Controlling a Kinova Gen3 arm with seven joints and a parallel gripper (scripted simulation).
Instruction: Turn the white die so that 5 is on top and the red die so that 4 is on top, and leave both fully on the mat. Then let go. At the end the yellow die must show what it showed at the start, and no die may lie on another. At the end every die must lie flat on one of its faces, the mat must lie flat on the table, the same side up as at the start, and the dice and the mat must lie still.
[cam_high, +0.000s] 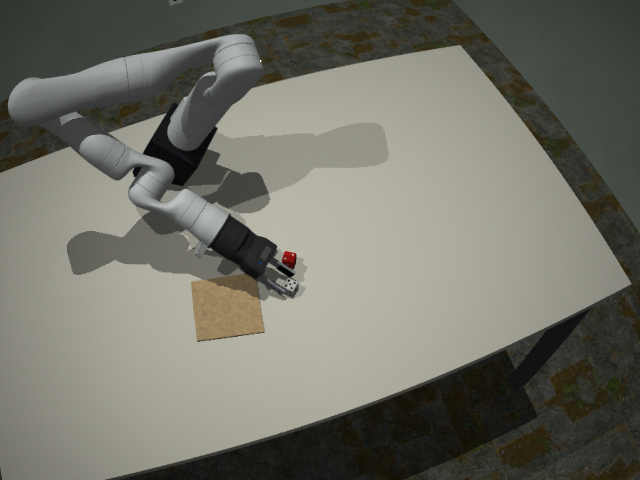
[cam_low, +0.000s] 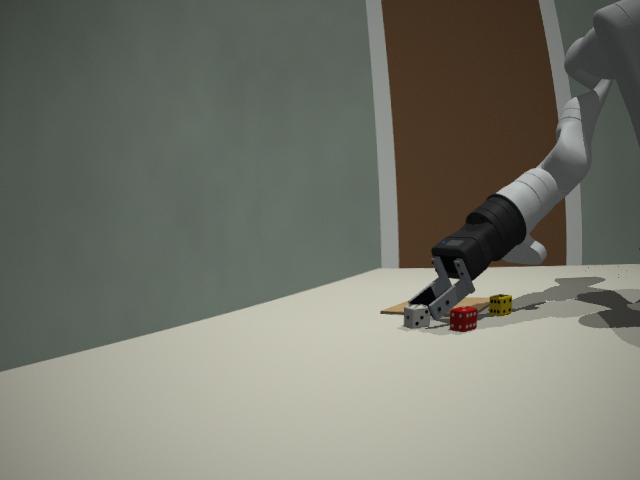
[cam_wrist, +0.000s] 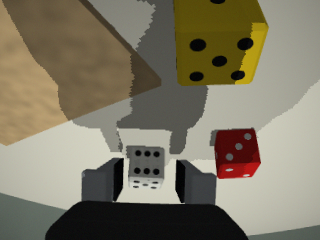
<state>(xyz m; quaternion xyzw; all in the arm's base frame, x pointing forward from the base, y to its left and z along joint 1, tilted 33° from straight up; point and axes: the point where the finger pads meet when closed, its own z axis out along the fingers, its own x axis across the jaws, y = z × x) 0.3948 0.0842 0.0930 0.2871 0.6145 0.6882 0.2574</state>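
Right now my hand is 20 mm short of the white die, 10 mm to the right of it and 10 mm above it. The rest, counted from my hand: red die 50 mm behind, 30 mm to the left, 10 mm below; then brown mat 120 mm to the right, 20 mm below, 10 mm ahead; then yellow die 80 mm behind, 60 mm to the right, 10 mm below.
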